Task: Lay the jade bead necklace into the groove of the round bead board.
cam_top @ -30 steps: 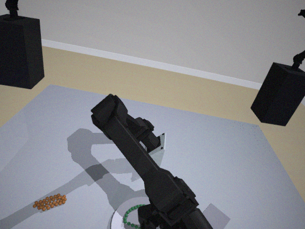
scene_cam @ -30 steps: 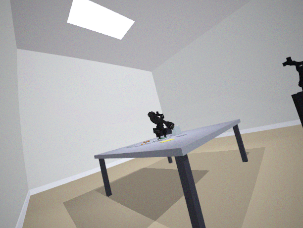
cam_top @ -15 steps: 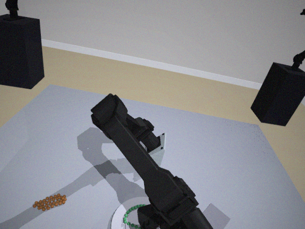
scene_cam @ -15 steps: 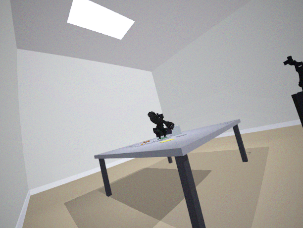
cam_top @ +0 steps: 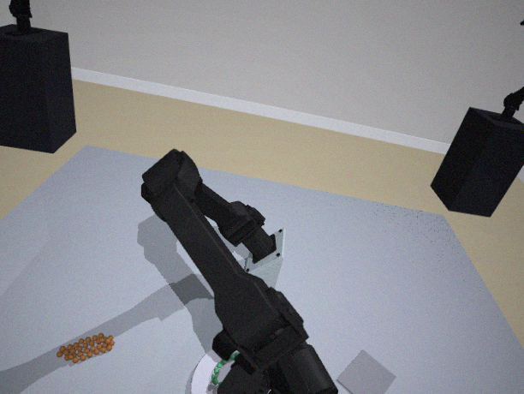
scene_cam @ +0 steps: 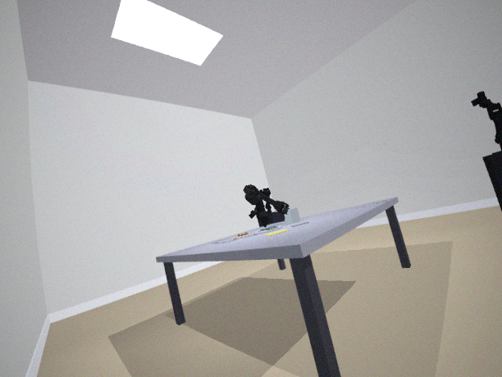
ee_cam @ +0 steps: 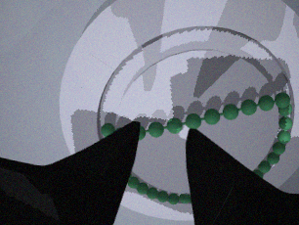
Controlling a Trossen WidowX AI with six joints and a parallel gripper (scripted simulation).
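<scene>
The round bead board is 30 mm behind my gripper tip, 10 mm to the right of it and 20 mm below it. Also, from my gripper tip: yellow strip: 170 mm ahead, 210 mm to the left, 30 mm below; then flat grey square: 70 mm behind, 220 mm to the left, 30 mm below.
</scene>
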